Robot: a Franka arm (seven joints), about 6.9 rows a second.
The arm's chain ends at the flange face. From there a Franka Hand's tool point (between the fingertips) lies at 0.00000 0.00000 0.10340 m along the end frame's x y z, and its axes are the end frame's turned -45 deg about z.
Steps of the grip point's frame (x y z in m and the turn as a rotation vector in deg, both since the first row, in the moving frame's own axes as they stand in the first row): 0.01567 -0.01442 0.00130 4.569 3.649 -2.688; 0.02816 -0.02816 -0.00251 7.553 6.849 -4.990; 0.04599 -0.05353 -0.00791 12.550 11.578 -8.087; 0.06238 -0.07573 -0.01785 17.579 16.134 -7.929; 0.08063 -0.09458 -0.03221 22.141 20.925 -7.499
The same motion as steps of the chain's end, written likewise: 0.00230 -0.01084 0.00184 5.811 -0.651 -2.688; 0.00169 -0.02160 -0.00088 10.184 -0.498 -4.990; -0.00196 -0.04022 -0.00336 17.061 -0.687 -8.087; -0.00473 -0.05613 -0.00903 23.839 -1.022 -7.929; -0.00488 -0.07174 -0.01796 30.452 -0.860 -7.499
